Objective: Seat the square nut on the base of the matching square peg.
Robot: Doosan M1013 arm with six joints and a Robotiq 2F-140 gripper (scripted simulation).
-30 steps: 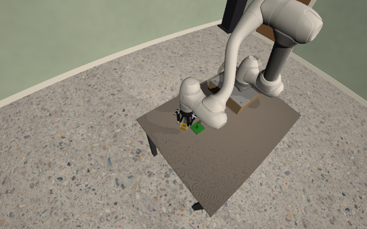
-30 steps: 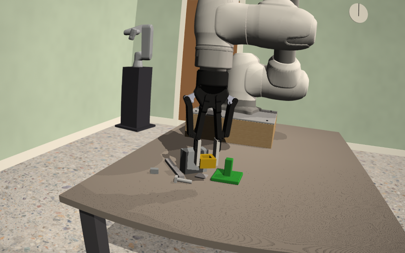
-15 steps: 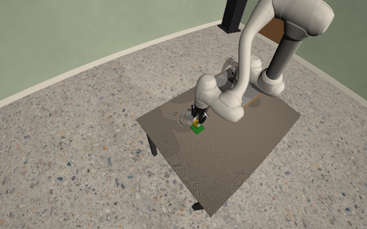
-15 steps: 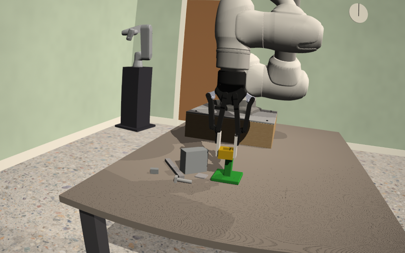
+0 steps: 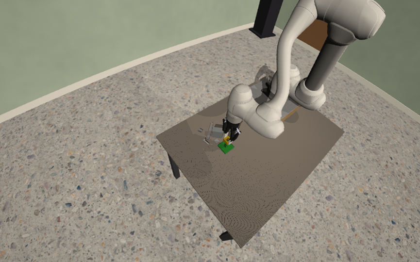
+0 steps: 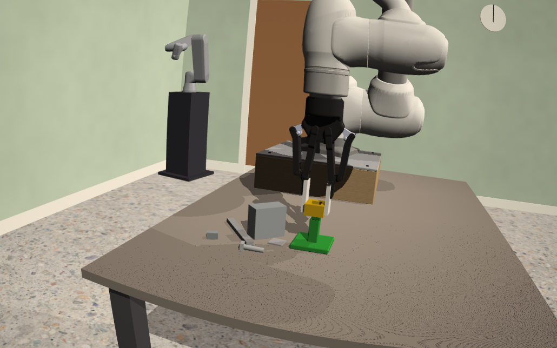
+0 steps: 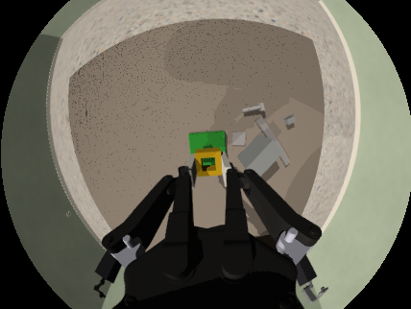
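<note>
The grey block is 1 cm ahead of my hand, 11 cm to the right of it and 7 cm below it. From my hand the other things lie so: bolt: 11 cm ahead, 9 cm to the right, 10 cm below; small grey cube: 10 cm ahead, 19 cm to the right, 10 cm below; grey bar: 4 cm ahead, 16 cm to the right, 10 cm below.
</note>
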